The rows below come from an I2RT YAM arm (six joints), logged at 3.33 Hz.
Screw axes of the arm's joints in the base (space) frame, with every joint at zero. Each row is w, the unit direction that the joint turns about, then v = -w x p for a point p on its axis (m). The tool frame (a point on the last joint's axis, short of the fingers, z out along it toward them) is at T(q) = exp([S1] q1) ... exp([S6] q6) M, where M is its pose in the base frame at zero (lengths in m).
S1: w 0 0 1 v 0 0 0
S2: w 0 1 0 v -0.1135 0 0.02
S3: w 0 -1 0 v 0.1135 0 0.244
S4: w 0 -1 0 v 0.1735 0 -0.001
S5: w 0 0 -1 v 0 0.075 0
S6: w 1 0 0 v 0 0.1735 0
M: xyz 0.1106 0 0.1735 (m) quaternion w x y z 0.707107 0 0.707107 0
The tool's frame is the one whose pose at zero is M.
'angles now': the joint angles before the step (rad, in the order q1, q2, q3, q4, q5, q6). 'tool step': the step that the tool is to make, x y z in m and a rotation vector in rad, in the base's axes. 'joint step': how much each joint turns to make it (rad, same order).
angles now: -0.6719 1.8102 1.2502 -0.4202 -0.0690 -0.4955
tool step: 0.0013 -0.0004 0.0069 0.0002 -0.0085 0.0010
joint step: 0.0009 -0.0050 0.0206 -0.0189 -0.0046 0.0029
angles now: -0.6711 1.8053 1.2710 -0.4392 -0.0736 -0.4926
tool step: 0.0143 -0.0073 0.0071 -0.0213 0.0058 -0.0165
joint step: 0.0108 0.0476 0.0880 -0.0311 0.0322 0.0110
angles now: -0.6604 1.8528 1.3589 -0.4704 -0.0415 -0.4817
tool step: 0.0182 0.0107 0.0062 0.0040 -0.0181 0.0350
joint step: 0.0477 0.0217 0.0503 -0.0157 -0.0041 0.0184
